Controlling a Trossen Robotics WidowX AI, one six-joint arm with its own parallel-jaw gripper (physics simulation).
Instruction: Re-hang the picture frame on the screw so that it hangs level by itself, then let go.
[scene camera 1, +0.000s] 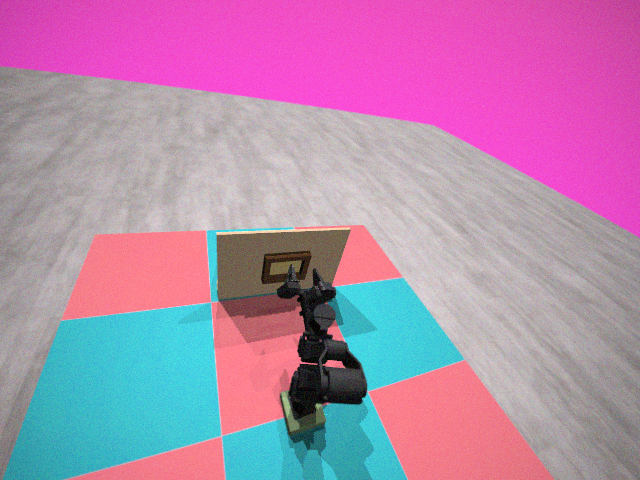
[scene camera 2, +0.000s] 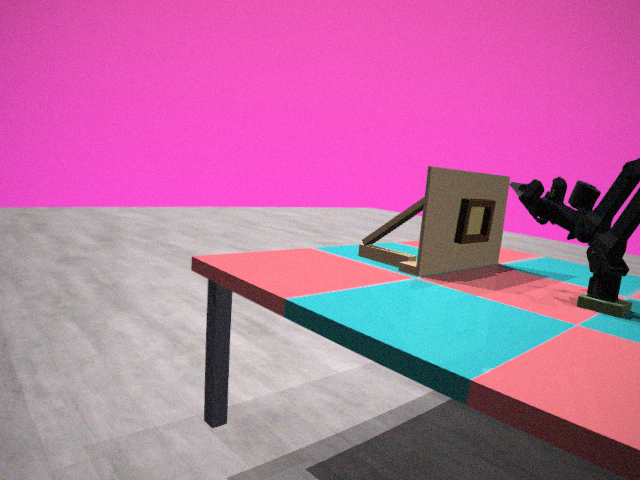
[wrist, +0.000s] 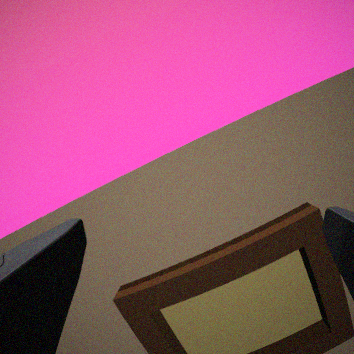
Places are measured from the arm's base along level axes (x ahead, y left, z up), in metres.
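Where they show: gripper, fingertip midpoint: (scene camera 1: 303, 266) (scene camera 2: 514, 190) (wrist: 208, 226); arm's base, origin of the base link: (scene camera 1: 301, 403) (scene camera 2: 602, 298).
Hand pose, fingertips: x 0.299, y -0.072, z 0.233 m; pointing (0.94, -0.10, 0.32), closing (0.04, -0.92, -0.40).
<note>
Things, the pixels of their top centre, and the offset from my fingertips. Level surfaces: height alone.
- brown picture frame, middle of its top: (wrist: 211, 250) (scene camera 2: 477, 199) (scene camera 1: 288, 253) 0.108 m ahead, 0.008 m left, 0.039 m down
- foot, middle of its top: (scene camera 2: 386, 249) 0.307 m ahead, 0.169 m left, 0.220 m down
- checkered table, its level: 0.258 m down
The brown picture frame (scene camera 1: 266, 269) (scene camera 2: 474, 239) (wrist: 220, 270) with a pale yellow inside is against the front of the upright tan board (scene camera 1: 237, 258) (scene camera 2: 439, 222) (wrist: 250, 150). Its top edge looks about parallel to the board's top edge. The screw does not show, so how the frame hangs on it is hidden. My gripper (scene camera 1: 303, 268) (scene camera 2: 512, 186) (wrist: 208, 226) is open and empty, in front of the board. Scene camera 2 shows it apart from the frame and higher. In the wrist view the right finger appears beside the frame's top right corner; the left finger is farther out to the left.
A wooden brace (scene camera 2: 392, 222) and foot (scene camera 2: 385, 254) support the board from behind. The arm's base sits on a green block (scene camera 1: 306, 426) (scene camera 2: 602, 305) in front of the board. The checkered table (scene camera 1: 139, 361) (scene camera 2: 413, 330) has an edge beyond the board.
</note>
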